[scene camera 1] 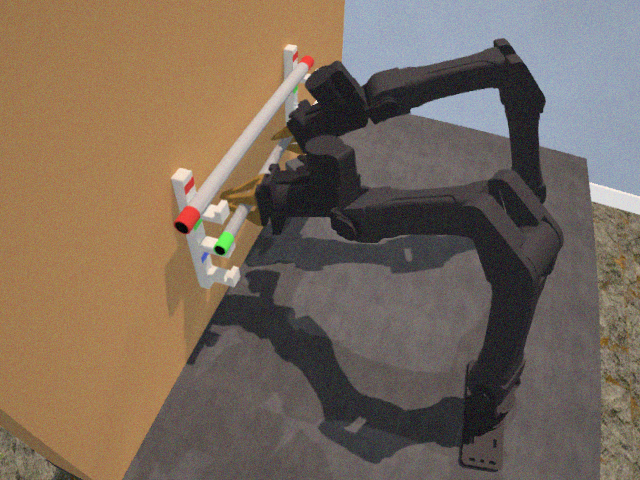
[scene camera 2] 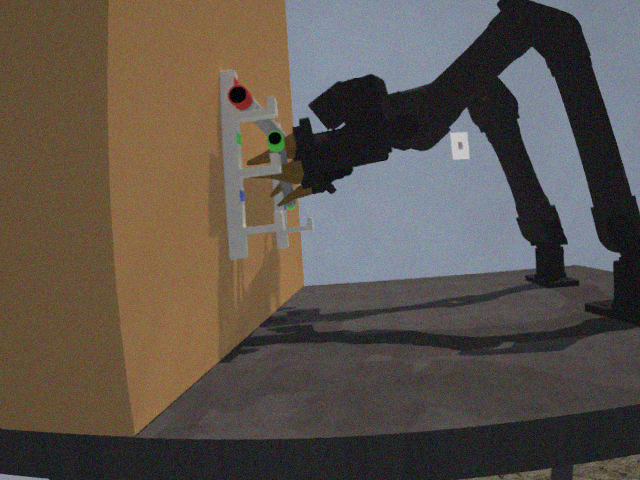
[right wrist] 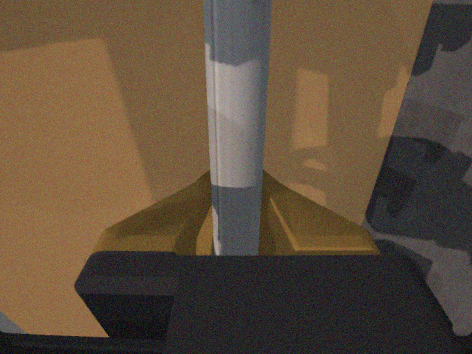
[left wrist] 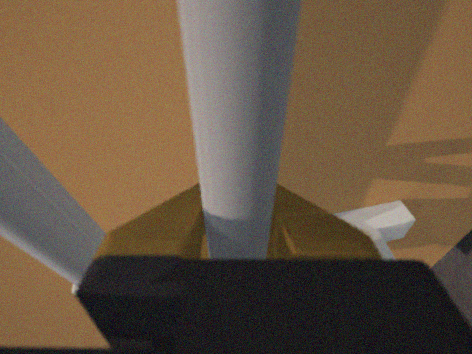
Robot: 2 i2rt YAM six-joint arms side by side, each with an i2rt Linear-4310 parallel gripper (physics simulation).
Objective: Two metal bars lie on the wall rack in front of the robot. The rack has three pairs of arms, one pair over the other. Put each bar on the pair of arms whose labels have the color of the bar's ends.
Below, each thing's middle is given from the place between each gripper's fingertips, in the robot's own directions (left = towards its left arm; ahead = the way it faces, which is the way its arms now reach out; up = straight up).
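Labels:
There's the green-ended bar point(scene camera 1: 225, 240), and from my left hand it's 130 mm to the right, 10 mm below and 30 mm behind. The red-ended bar point(scene camera 1: 187, 219) is 80 mm above that left hand, 110 mm to the right of it and 10 mm behind it. And then the blue-labelled arm point(scene camera 2: 231, 118): my left hand is 30 mm past it and 80 mm to the right of it. Going by their middles, that arm is the nearest to my left hand of the things named here.
From my right hand, the blue-labelled arm is 30 cm to the left, 4 cm behind and 4 cm above, which makes it, going by their middles, the farthest from that hand of the things named here. The red-ended bar is 12 cm above my right hand, 11 cm to the left of it and 2 cm behind it. With the green-ended bar, it's 9 cm to the left of my right hand, 3 cm above it and 4 cm behind it.

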